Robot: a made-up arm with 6 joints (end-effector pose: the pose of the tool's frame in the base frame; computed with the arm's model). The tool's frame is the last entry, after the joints.
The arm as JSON. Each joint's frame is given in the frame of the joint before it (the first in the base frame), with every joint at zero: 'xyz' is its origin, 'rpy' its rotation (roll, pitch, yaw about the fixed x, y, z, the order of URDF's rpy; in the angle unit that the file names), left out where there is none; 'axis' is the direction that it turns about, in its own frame. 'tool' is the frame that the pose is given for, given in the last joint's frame.
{
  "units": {
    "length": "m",
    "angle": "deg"
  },
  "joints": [
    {
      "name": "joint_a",
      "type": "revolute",
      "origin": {
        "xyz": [
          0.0,
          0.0,
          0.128
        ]
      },
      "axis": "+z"
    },
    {
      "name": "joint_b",
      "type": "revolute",
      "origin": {
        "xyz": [
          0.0,
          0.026,
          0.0
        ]
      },
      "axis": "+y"
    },
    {
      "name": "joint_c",
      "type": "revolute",
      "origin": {
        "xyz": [
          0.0,
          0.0,
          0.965
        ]
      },
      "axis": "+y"
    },
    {
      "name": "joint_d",
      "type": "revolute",
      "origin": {
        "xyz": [
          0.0,
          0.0,
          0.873
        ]
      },
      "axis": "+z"
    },
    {
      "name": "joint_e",
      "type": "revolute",
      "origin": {
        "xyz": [
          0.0,
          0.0,
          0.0
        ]
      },
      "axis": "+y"
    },
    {
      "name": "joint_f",
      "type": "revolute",
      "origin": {
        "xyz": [
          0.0,
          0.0,
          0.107
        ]
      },
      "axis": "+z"
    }
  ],
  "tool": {
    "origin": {
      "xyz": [
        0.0,
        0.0,
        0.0
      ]
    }
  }
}
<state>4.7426 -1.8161 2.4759 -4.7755 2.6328 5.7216</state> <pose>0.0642 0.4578 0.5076 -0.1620 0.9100 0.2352 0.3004</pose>
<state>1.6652 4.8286 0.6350 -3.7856 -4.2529 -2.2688</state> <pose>0.0690 -1.6149 0.7473 0.1961 -0.9353 0.0543 0.2895</pose>
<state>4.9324 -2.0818 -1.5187 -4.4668 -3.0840 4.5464</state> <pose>-0.0904 0.4959 -1.0315 -0.2211 0.0817 0.6232 0.7457</pose>
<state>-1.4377 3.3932 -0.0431 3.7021 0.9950 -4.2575</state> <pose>-0.0691 0.3526 -1.7334 -0.3673 -0.8396 0.3978 0.0432</pose>
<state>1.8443 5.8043 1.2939 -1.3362 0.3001 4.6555</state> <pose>-0.0684 0.2613 1.6480 -0.3838 -0.2239 -0.5236 0.7270</pose>
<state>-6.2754 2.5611 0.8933 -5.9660 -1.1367 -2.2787</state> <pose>0.3345 -0.0017 -1.5808 -0.7744 0.4828 -0.4026 0.0718</pose>
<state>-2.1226 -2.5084 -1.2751 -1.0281 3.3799 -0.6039</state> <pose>0.0931 0.0603 -1.2581 -0.2721 0.0176 -0.7431 0.6111</pose>
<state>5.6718 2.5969 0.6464 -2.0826 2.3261 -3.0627</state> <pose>0.3500 -0.2965 -1.4967 0.2953 0.2998 -0.6602 0.6221</pose>
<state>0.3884 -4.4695 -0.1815 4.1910 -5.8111 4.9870</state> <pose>1.7689 0.7063 -0.1393 0.6404 0.0643 0.7595 0.0942</pose>
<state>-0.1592 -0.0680 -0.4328 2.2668 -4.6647 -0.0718</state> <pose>-0.5184 0.1926 1.8192 -0.7795 0.2589 0.3988 0.4078</pose>
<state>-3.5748 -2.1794 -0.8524 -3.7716 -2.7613 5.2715</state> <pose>0.8234 -0.3837 -1.1892 -0.1086 0.1014 -0.3975 0.9055</pose>
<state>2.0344 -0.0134 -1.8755 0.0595 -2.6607 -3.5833</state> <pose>0.3088 -0.6691 0.8026 -0.2383 -0.7238 -0.4722 0.4432</pose>
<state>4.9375 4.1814 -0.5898 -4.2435 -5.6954 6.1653</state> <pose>-0.1968 1.2131 -1.2386 -0.9567 0.1181 -0.2171 0.1540</pose>
